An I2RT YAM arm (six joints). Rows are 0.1 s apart.
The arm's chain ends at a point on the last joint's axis. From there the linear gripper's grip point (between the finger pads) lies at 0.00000 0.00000 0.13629 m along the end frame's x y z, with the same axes.
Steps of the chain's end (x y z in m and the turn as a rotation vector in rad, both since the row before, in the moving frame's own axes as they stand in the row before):
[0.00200 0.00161 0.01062 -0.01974 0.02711 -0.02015]
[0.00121 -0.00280 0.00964 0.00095 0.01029 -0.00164]
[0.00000 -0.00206 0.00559 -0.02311 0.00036 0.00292]
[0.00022 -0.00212 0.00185 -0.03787 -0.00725 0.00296]
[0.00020 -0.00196 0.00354 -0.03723 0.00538 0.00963]
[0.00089 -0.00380 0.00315 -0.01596 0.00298 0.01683]
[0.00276 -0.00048 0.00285 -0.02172 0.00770 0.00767]
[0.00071 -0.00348 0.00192 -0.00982 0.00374 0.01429]
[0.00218 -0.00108 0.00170 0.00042 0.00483 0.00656]
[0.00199 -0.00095 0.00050 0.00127 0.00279 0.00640]
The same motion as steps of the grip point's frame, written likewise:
[0.00572 0.00426 0.01054 -0.01974 0.02711 -0.02015]
[0.00261 -0.00293 0.00963 0.00095 0.01029 -0.00164]
[0.00004 0.00109 0.00555 -0.02311 0.00036 0.00292]
[-0.00078 0.00304 0.00175 -0.03787 -0.00725 0.00296]
[0.00091 0.00312 0.00344 -0.03723 0.00538 0.00963]
[0.00128 -0.00162 0.00313 -0.01596 0.00298 0.01683]
[0.00380 0.00248 0.00281 -0.02172 0.00770 0.00767]
[0.00121 -0.00214 0.00191 -0.00982 0.00374 0.01429]
[0.00284 -0.00114 0.00170 0.00042 0.00483 0.00656]
[0.00237 -0.00112 0.00050 0.00127 0.00279 0.00640]

